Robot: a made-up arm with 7 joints. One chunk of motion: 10 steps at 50 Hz.
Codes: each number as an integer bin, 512 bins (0 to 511) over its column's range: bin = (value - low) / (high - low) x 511, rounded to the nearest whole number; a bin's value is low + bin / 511 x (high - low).
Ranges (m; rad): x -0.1..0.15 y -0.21..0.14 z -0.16..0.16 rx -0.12..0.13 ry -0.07..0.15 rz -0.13..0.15
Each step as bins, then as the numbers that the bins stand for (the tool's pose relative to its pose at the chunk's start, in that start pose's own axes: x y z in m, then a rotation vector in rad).
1 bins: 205 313 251 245 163 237
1 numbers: 0.0003 0.0044 -0.0028 -0.0001 0.0002 -0.0001
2 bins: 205 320 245 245 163 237
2 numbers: 0.0003 0.0092 -0.0066 -0.0001 0.0002 -0.0001
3 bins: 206 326 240 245 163 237
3 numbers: 0.0008 0.0133 -0.0097 -0.0001 0.0002 -0.0001
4 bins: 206 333 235 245 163 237
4 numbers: 0.0008 0.0181 -0.0128 -0.0001 0.0002 -0.0001
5 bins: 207 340 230 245 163 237
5 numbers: 0.0013 0.0229 -0.0160 -0.0001 0.0002 -0.0001
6 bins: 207 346 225 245 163 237
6 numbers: 0.0013 0.0270 -0.0191 -0.0001 0.0002 -0.0001
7 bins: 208 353 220 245 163 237
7 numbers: 0.0018 0.0318 -0.0222 -0.0001 0.0002 -0.0001
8 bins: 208 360 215 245 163 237
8 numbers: 0.0018 0.0366 -0.0254 -0.0001 0.0002 -0.0001
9 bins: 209 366 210 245 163 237
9 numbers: 0.0023 0.0407 -0.0285 -0.0001 0.0002 -0.0001
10 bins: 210 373 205 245 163 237
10 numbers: 0.0027 0.0455 -0.0316 -0.0001 0.0002 -0.0001
